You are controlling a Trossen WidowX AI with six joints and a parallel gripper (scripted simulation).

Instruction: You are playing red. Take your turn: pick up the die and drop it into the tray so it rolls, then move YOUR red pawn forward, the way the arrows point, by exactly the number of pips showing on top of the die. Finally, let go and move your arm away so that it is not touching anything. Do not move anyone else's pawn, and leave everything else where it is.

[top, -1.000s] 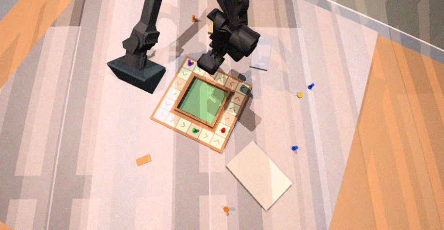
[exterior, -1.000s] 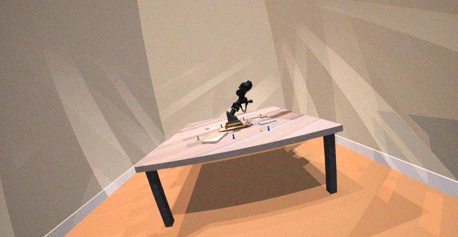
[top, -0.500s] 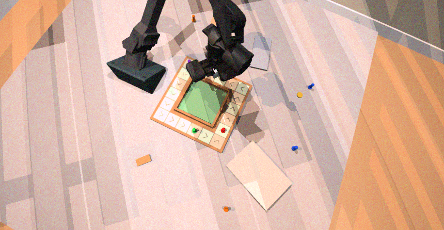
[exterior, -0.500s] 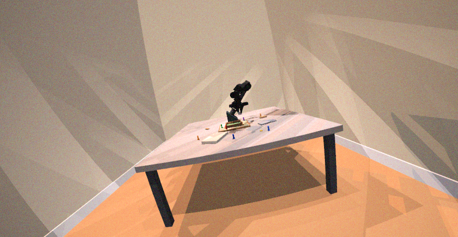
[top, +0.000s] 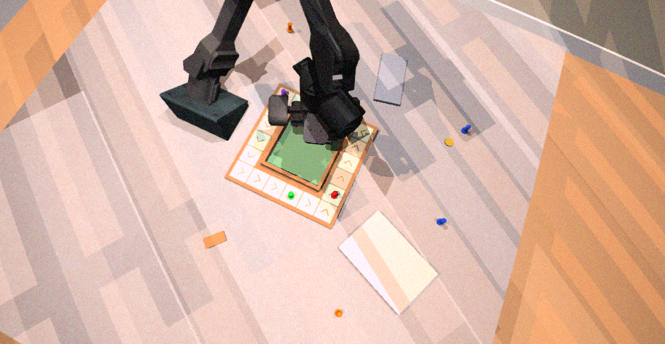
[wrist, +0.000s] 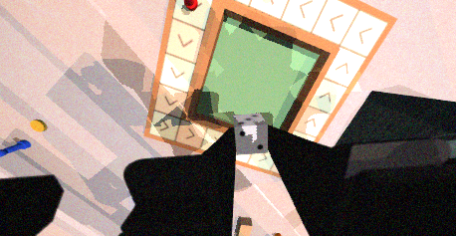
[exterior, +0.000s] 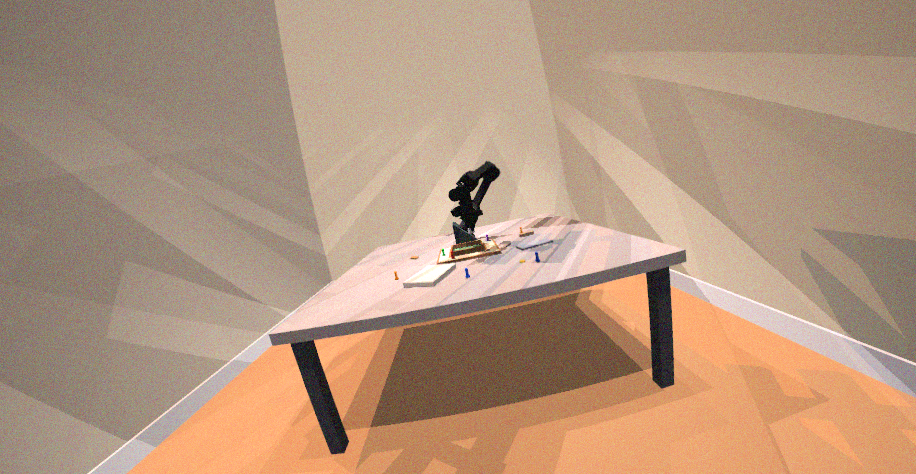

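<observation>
The red pawn lies 12 cm to the right of my gripper tip, 9 cm ahead of it and 7 cm below it. The rest, counted from my gripper tip: purple pawn (11 cm behind, 10 cm to the left, 7 cm below); then green tray (9 cm below, 3 cm to the right, 1 cm behind); then grey die (right at my gripper tip).
</observation>
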